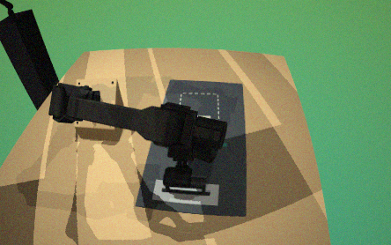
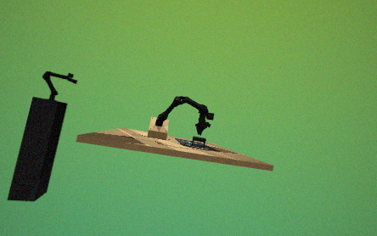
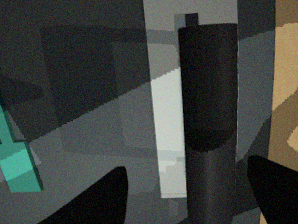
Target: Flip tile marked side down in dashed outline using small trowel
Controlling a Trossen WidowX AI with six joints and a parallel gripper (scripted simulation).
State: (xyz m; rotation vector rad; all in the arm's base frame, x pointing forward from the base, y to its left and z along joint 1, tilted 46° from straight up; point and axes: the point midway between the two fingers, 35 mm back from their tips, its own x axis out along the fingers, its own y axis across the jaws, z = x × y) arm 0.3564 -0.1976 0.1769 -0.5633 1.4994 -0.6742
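Now: gripper tip 1 cm short of the teal trowel, 18 cm to the right of it and 11 cm above it. Round my gripper tip: cream tile 3 cm ahead, 27 cm to the left, 10 cm below; dark grey mat 4 cm ahead, 23 cm to the left, 13 cm below.
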